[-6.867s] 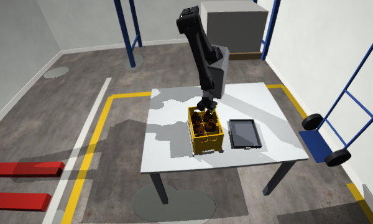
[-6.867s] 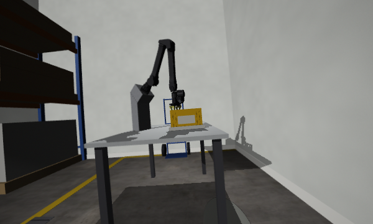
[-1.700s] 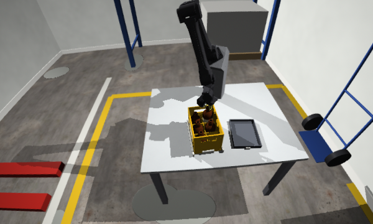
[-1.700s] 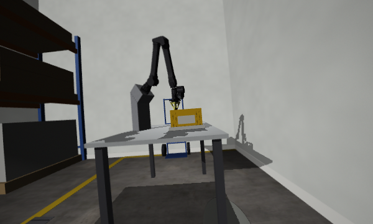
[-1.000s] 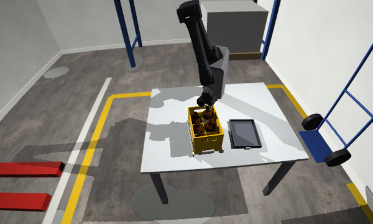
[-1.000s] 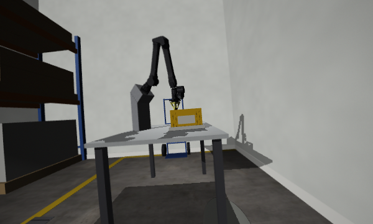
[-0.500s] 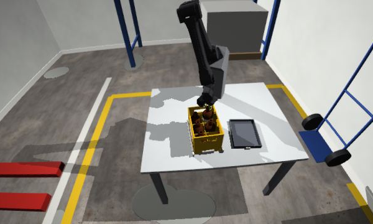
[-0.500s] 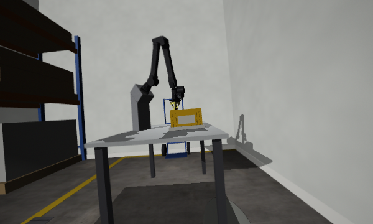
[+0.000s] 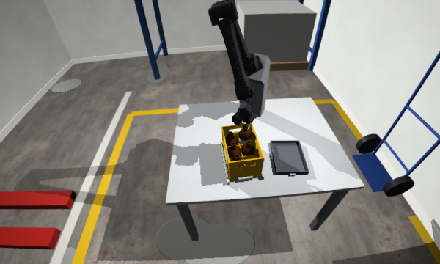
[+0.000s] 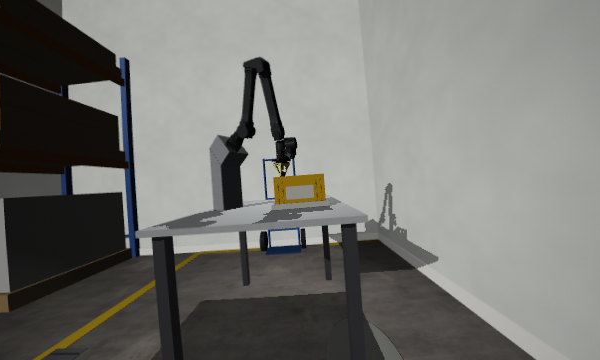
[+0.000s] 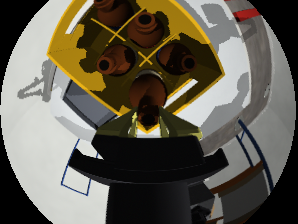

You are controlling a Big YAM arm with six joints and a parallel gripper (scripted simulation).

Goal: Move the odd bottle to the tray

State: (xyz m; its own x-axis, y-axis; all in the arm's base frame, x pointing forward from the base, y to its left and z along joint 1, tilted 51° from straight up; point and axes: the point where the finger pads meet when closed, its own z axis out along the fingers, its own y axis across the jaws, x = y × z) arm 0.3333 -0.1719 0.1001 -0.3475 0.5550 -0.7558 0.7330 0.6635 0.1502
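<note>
My gripper is now 60 mm above the brown bottle. Round my hand: dark tray (200 mm to the left, 200 mm ahead, 180 mm below); crate (110 mm below, 70 mm to the right, 70 mm ahead).
</note>
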